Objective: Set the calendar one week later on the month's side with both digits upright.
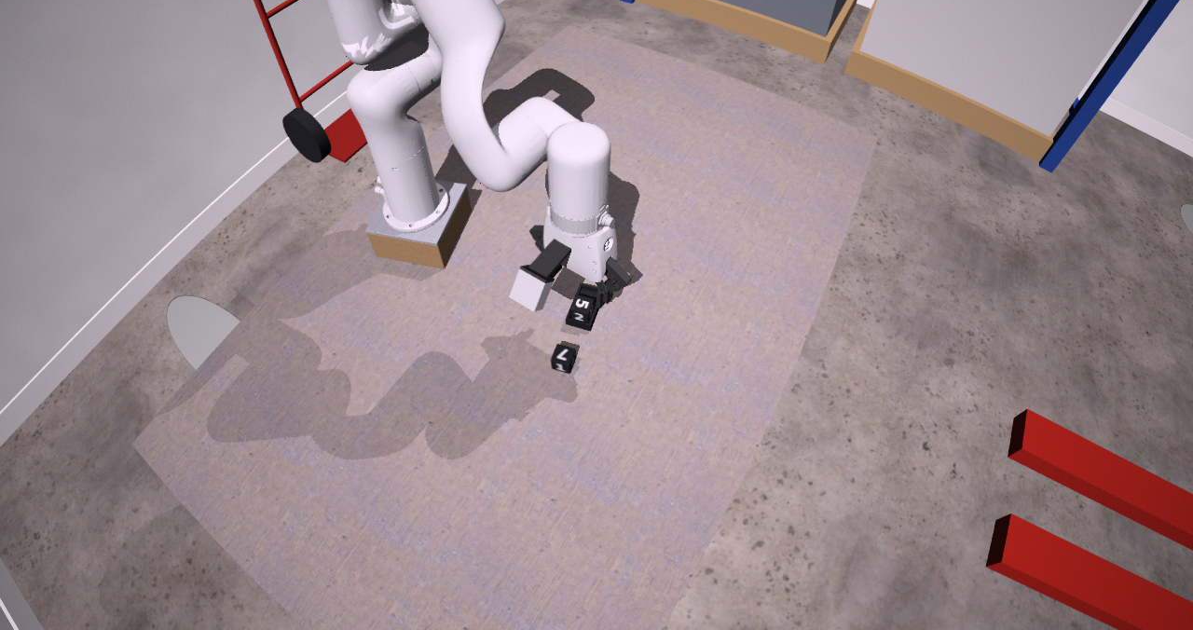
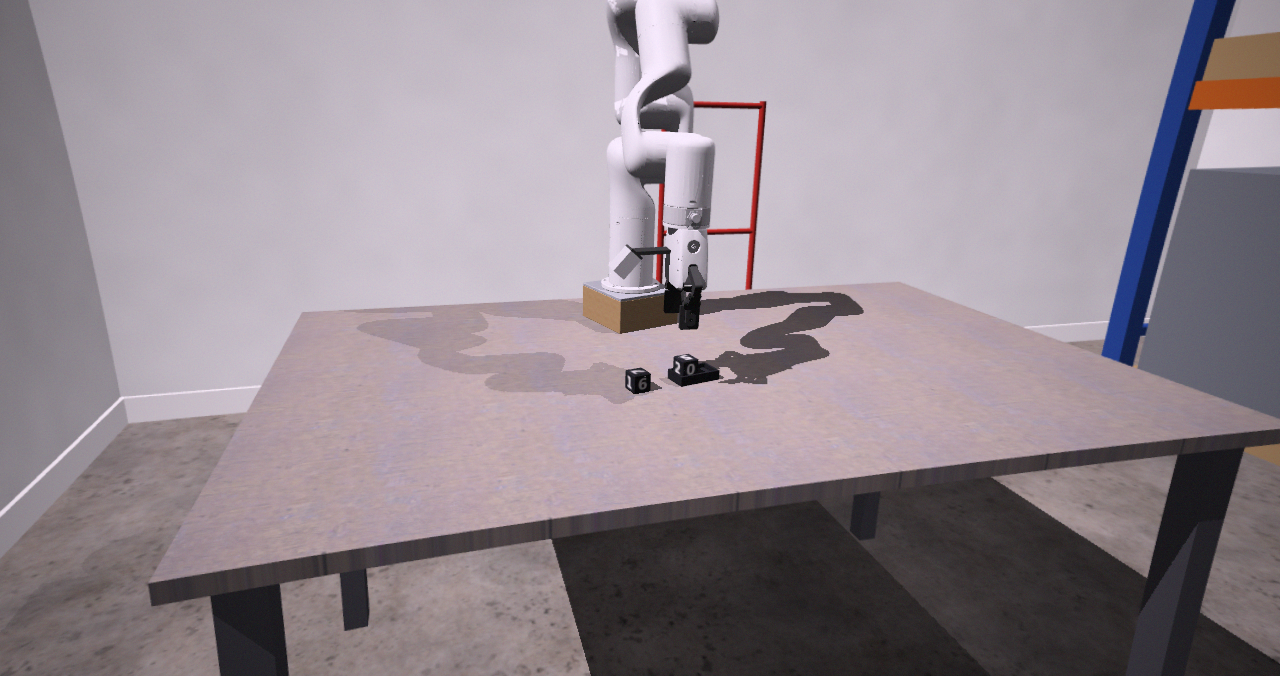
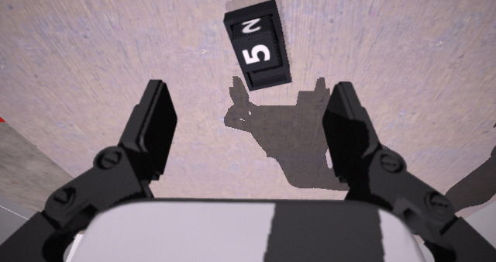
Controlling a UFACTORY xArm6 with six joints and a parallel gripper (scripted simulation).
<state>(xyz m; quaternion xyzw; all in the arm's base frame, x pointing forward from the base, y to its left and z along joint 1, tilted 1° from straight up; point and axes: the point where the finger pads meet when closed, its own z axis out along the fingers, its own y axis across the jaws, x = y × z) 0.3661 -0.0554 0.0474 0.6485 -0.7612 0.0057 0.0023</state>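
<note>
Right now the black tray is 110 mm below my hand, 30 mm to the left of it and 10 mm behind it.
</note>
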